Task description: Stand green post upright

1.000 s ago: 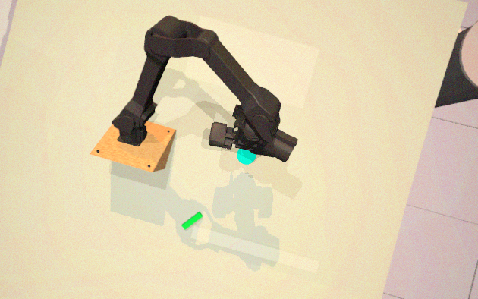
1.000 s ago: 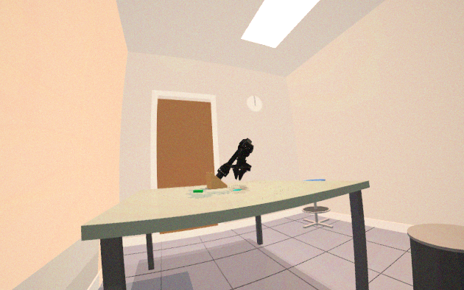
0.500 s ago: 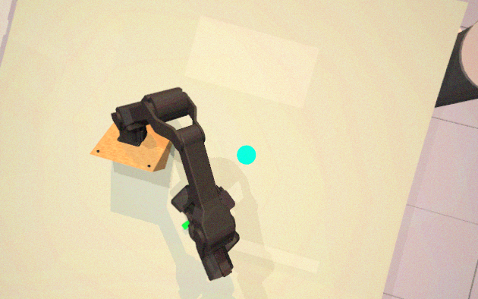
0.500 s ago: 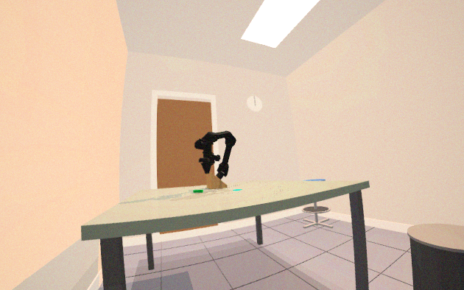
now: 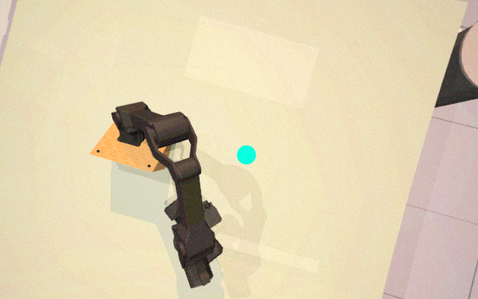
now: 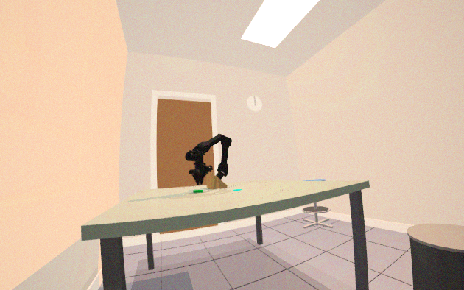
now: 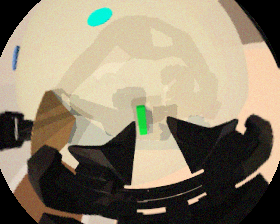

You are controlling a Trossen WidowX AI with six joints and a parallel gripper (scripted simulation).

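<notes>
Now: gripper tip 20 mm past the green post, 10 mm to the left of it and 40 mm above it. Round my gripper tip: cyan circle (80 mm ahead, 230 mm to the left, 50 mm below).
</notes>
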